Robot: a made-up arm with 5 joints. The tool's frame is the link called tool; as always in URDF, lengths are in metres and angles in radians. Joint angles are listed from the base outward. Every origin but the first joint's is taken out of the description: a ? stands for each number. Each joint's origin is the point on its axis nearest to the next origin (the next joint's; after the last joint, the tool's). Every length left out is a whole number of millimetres.
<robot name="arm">
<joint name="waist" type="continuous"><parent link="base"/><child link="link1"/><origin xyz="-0.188 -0.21 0.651" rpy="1.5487 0.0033 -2.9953"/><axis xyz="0 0 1"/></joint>
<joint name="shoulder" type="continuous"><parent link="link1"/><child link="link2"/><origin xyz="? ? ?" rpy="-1.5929 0.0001 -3.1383"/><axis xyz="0 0 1"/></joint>
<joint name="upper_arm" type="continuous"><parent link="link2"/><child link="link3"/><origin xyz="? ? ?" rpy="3.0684 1.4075 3.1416"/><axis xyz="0 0 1"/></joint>
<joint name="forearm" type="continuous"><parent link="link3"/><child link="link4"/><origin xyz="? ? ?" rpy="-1.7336 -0.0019 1.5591"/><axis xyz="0 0 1"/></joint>
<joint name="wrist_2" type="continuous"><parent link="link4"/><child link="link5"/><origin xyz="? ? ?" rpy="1.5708 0 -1.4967"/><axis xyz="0 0 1"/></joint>
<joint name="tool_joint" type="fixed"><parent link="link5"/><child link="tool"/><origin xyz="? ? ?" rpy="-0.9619 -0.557 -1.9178"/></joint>
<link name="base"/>
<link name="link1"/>
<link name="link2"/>
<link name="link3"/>
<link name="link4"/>
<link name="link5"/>
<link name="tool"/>
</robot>
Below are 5 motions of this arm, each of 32 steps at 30 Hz.
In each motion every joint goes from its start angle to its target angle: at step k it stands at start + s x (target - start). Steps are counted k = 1, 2, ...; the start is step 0. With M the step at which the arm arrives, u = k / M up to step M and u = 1 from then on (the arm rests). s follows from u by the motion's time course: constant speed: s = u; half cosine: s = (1 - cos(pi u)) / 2; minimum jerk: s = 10 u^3 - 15 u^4 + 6 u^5.
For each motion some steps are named. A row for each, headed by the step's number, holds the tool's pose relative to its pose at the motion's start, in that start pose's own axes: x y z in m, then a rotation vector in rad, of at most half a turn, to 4 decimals.
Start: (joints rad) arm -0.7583 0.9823 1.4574 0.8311 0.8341
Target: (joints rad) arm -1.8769 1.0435 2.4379 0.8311 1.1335
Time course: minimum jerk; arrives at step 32
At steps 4, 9, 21, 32:
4: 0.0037 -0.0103 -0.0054 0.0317 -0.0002 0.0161
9: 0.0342 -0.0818 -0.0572 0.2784 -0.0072 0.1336
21: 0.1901 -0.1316 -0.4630 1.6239 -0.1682 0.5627
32: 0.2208 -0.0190 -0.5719 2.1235 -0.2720 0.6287

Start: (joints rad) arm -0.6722 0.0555 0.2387 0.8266 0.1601
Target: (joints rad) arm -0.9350 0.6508 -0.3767 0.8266 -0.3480
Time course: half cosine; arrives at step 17
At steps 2, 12, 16, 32:
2: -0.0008 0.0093 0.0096 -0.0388 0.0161 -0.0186
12: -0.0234 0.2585 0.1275 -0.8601 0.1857 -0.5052
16: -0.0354 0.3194 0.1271 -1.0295 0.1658 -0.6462
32: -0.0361 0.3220 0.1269 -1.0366 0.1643 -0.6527

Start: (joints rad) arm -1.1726 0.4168 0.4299 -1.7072 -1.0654
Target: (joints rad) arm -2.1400 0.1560 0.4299 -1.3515 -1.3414
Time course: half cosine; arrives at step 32
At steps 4, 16, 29, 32:
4: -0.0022 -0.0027 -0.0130 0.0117 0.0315 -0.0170
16: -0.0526 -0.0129 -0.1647 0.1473 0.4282 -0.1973
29: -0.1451 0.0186 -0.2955 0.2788 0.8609 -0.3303
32: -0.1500 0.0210 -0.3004 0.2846 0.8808 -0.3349

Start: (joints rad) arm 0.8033 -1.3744 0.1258 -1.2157 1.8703
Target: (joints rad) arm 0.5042 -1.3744 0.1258 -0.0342 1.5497
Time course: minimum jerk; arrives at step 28
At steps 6, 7, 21, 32:
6: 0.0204 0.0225 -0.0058 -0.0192 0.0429 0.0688
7: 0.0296 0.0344 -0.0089 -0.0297 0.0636 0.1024
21: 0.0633 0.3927 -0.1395 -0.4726 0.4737 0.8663
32: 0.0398 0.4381 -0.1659 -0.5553 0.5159 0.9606

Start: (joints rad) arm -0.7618 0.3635 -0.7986 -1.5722 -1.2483
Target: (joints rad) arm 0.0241 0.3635 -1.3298 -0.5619 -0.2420
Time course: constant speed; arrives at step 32
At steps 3, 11, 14, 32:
3: -0.0092 -0.0066 0.0039 0.0722 -0.1743 0.0554
11: -0.0220 -0.0273 -0.0225 0.2962 -0.6201 0.2121
14: -0.0196 -0.0340 -0.0445 0.3914 -0.7792 0.2693
32: 0.0808 0.0050 -0.2522 1.0608 -1.6205 0.4723

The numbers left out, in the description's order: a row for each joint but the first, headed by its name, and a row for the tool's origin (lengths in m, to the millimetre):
shoulder: 0.005 -0.098 0
upper_arm: -0.088 0.005 0
forearm: -0.162 0.01 0
wrist_2: -0.399 -0.091 0
tool: 0.073 0.016 0

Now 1 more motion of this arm.
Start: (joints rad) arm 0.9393 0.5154 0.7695 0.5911 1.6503
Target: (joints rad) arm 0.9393 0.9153 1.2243 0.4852 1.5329
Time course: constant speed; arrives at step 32
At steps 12, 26, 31, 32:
12: 0.0477 -0.0549 -0.0448 0.1308 0.1527 -0.0005
26: 0.0946 -0.1124 -0.1164 0.2753 0.3494 -0.0257
31: 0.1073 -0.1309 -0.1463 0.3243 0.4237 -0.0410
32: 0.1095 -0.1345 -0.1525 0.3340 0.4388 -0.0445

